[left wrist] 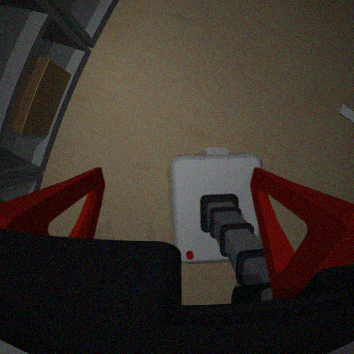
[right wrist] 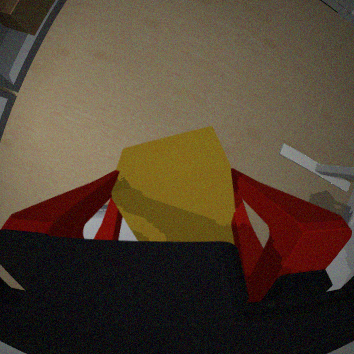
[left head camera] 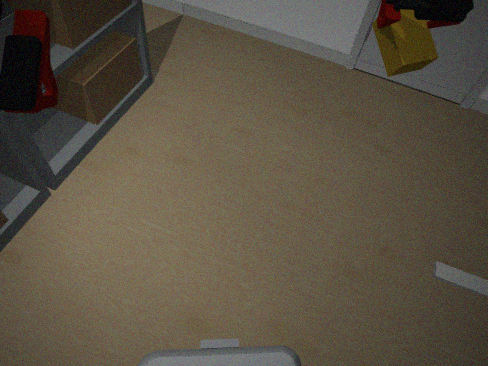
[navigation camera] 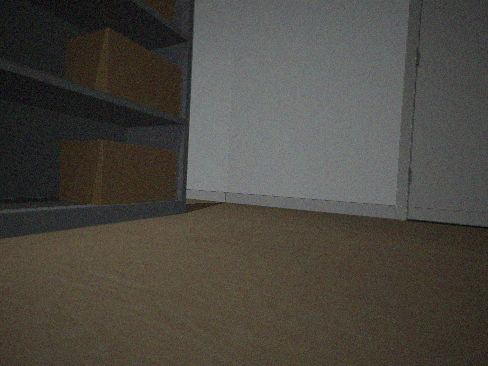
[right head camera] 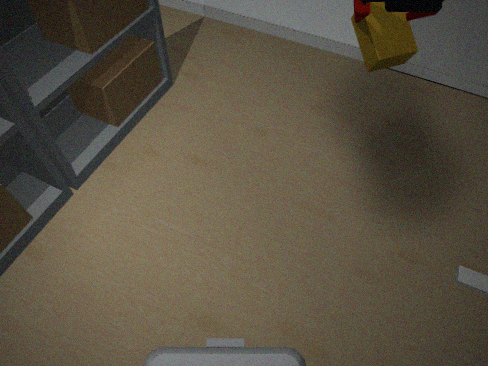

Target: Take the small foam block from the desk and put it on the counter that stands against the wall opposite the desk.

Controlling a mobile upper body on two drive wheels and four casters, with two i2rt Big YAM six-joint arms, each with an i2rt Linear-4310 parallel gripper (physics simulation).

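Places are measured from the left arm's base along level axes (x ahead, y left, z up), in metres.
Pixels of known places: left gripper, between the fingertips: (left wrist: pixel 177 175); right gripper, between the fingertips: (right wrist: pixel 175 176) (left head camera: pixel 398 25) (right head camera: pixel 377 18).
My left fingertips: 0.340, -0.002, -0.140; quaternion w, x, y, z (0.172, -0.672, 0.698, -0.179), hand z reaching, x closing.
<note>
Behind a point stands the place of what it marks, as x, y, z.
The foam block is a yellow block (left head camera: pixel 407 45) {0.551, -0.470, -0.207} (right head camera: pixel 387 42) {0.547, -0.475, -0.209} (right wrist: pixel 175 185) {0.603, -0.472, -0.176}; it is at the top right in both head camera views. My right gripper (right wrist: pixel 175 176) {0.604, -0.473, -0.206} is shut on it, one red finger on each side, and holds it in the air above the floor. My left gripper (left wrist: pixel 177 175) {0.340, -0.002, -0.140} is open, with a wide gap between its red fingers and no object between them; part of it shows at the top left in the left head camera view. The desk and the counter do not show in these views.
A grey shelf unit (left head camera: pixel 145 45) {1.901, 0.169, -1.129} (right head camera: pixel 162 45) {1.895, 0.174, -1.105} (navigation camera: pixel 185 125) {1.893, 0.173, -0.912} with brown boxes (left head camera: pixel 107 75) {1.616, 0.329, -1.121} (right head camera: pixel 120 82) {1.573, 0.349, -1.110} (navigation camera: pixel 137 172) {1.629, 0.322, -1.190} stands at the left. Behind it is a white wall (navigation camera: pixel 300 100) {2.496, -0.556, -0.572}, with a door frame (navigation camera: pixel 406 125) {2.161, -1.182, -0.803} and grey door (navigation camera: pixel 455 115) {2.064, -1.410, -0.754} at the right. A pale strip (left head camera: pixel 460 277) (right head camera: pixel 472 278) (right wrist: pixel 300 159) lies low at the right.
</note>
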